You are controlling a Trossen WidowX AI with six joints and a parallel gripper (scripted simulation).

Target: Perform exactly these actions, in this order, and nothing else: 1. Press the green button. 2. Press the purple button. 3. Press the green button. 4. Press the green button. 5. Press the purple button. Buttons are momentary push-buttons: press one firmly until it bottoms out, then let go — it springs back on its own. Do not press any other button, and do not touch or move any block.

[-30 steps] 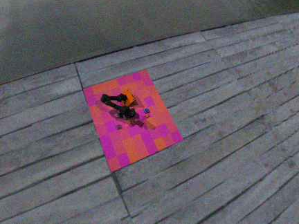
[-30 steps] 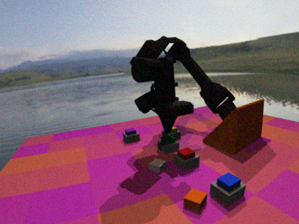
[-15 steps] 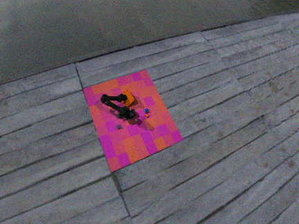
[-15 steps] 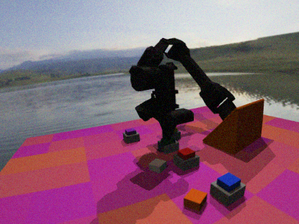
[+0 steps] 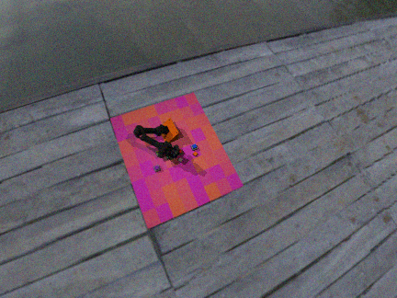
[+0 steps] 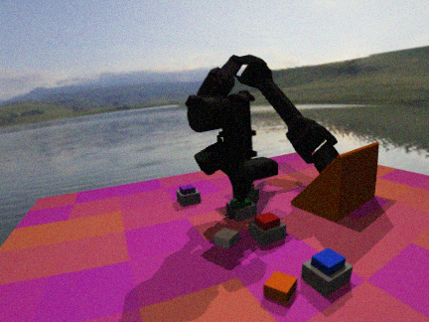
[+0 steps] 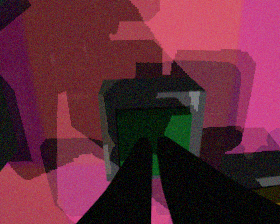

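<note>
Now: gripper tip 1 cm above the green button. From my gripper tip the other things lie so: red button: 1 cm ahead, 10 cm to the left; grey block: 8 cm ahead, 8 cm to the left, 2 cm below; yellow button: 6 cm behind, 8 cm to the right.
</note>
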